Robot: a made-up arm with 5 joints. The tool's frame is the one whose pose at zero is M. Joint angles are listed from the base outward.
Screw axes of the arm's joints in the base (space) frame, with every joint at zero. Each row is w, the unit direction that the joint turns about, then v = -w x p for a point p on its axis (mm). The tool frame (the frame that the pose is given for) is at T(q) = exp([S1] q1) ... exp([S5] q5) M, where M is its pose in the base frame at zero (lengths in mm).
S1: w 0 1 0 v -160 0 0
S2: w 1 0 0 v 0 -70 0
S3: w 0 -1 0 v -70 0 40
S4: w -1 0 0 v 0 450 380
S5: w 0 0 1 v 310 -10 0
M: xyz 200 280 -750 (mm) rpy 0 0 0 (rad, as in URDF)
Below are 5 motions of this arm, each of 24 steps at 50 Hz.
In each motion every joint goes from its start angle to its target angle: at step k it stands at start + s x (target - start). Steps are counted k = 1, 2, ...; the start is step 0. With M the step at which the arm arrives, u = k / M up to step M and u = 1 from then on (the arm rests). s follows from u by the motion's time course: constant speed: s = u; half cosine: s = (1 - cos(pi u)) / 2; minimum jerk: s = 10 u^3 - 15 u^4 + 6 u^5.
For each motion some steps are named. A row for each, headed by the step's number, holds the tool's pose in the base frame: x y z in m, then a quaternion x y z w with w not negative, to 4 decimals.
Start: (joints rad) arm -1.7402 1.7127 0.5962 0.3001 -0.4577
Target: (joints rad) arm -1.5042 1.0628 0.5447 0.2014 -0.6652
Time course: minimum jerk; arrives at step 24
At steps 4, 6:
4: -0.0109 0.3761 0.6391 0.7212 -0.5098 0.2185 0.4150
6: 0.0139 0.3866 0.6396 0.7168 -0.5164 0.2025 0.4226

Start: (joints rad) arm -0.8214 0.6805 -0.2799 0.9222 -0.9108
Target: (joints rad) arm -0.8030 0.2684 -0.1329 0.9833 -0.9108
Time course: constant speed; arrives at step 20
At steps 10, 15, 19, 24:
10: 0.4318 0.1717 -0.2133 -0.0819 -0.3855 -0.4320 0.8112
15: 0.4461 0.1331 -0.2099 -0.1227 -0.4087 -0.4566 0.7806
19: 0.4548 0.1023 -0.2052 -0.1553 -0.4271 -0.4740 0.7542
24: 0.4566 0.0946 -0.2037 -0.1634 -0.4316 -0.4780 0.7473

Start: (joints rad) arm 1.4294 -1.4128 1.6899 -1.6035 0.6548
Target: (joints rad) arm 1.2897 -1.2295 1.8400 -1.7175 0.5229
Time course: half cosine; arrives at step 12
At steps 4, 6, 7, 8, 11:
4: -0.7794 0.4047 -0.2496 0.6400 0.1850 0.6627 0.3421
6: -0.7449 0.4451 -0.2583 0.6432 0.1661 0.6610 0.3489
7: -0.7264 0.4652 -0.2617 0.6447 0.1563 0.6604 0.3518
8: -0.7089 0.4835 -0.2642 0.6460 0.1472 0.6600 0.3542
11: -0.6742 0.5173 -0.2670 0.6480 0.1297 0.6598 0.3577

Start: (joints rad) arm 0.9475 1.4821 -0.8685 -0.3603 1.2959
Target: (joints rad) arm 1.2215 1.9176 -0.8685 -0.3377 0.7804
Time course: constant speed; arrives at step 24
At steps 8, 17, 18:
8: 0.1026 0.4963 0.7064 0.9504 0.0404 0.0061 0.3084
17: 0.2125 0.4254 0.7058 0.9572 0.0809 -0.0856 0.2643
18: 0.2240 0.4171 0.7046 0.9574 0.0852 -0.0953 0.2588

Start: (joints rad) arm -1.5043 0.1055 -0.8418 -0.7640 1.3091
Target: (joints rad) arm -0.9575 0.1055 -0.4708 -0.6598 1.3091
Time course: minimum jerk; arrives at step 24
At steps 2, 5, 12, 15, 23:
2: 0.5773 0.7070 -0.2252 0.1220 -0.4502 0.6606 0.5883
5: 0.5731 0.7069 -0.2360 0.1237 -0.4467 0.6593 0.5920
12: 0.5357 0.7055 -0.3124 0.1353 -0.4194 0.6499 0.6192
15: 0.5117 0.7042 -0.3495 0.1409 -0.4047 0.6447 0.6330
23: 0.4784 0.7018 -0.3921 0.1472 -0.3859 0.6381 0.6498

